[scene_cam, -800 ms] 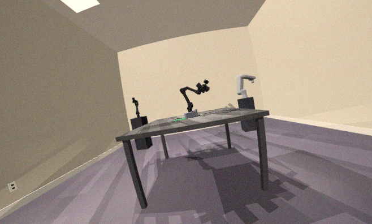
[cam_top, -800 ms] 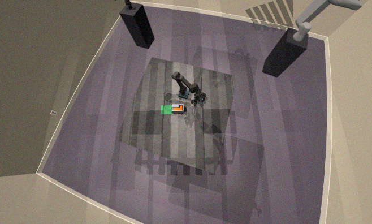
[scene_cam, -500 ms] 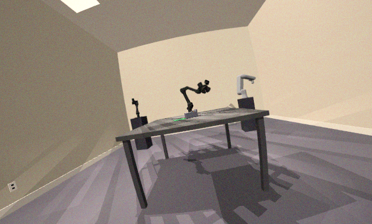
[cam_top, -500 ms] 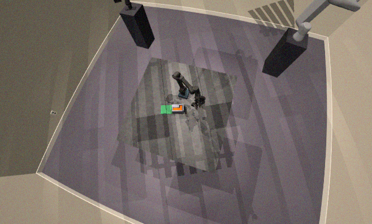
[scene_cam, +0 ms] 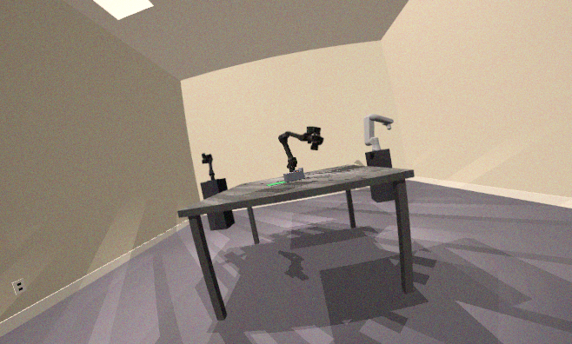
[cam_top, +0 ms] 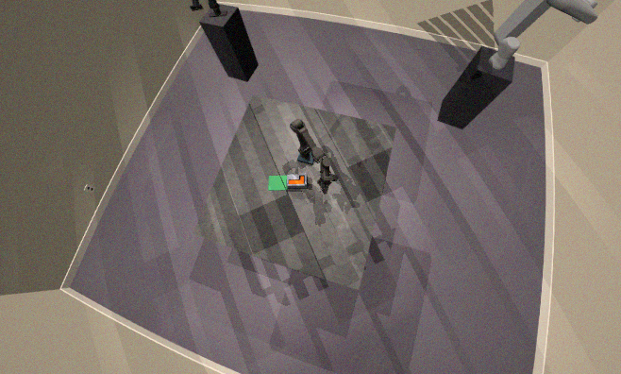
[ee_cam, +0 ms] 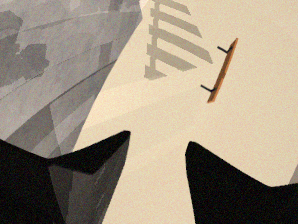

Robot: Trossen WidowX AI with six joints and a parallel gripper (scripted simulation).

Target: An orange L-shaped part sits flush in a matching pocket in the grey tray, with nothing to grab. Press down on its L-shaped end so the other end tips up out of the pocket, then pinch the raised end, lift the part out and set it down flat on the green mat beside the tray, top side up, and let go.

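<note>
The orange L-shaped part lies 8 cm behind my gripper tip, 25 cm to the right of it and 24 cm below it. The rest, counted from my gripper tip: green mat: 1 cm behind, 40 cm to the right, 30 cm below; grey tray: 7 cm behind, 26 cm to the right, 30 cm below.
</note>
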